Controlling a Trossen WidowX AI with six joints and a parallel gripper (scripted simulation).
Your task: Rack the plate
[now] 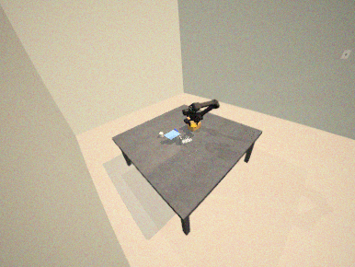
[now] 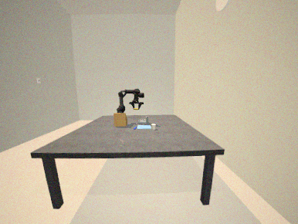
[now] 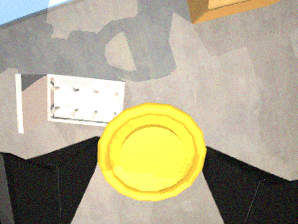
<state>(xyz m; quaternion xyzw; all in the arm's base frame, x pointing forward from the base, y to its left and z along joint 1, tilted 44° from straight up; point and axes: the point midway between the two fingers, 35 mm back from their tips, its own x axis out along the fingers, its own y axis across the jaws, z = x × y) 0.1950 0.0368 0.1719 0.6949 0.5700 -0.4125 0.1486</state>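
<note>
My gripper tip is 15 cm above the wire dish rack, 9 cm short of it and 4 cm to the left of it. The rest, counted from my gripper tip: yellow plate 1 cm above; then white cup 32 cm to the right, 20 cm ahead, 15 cm below; then blue utensil 29 cm to the right, 17 cm below.
</note>
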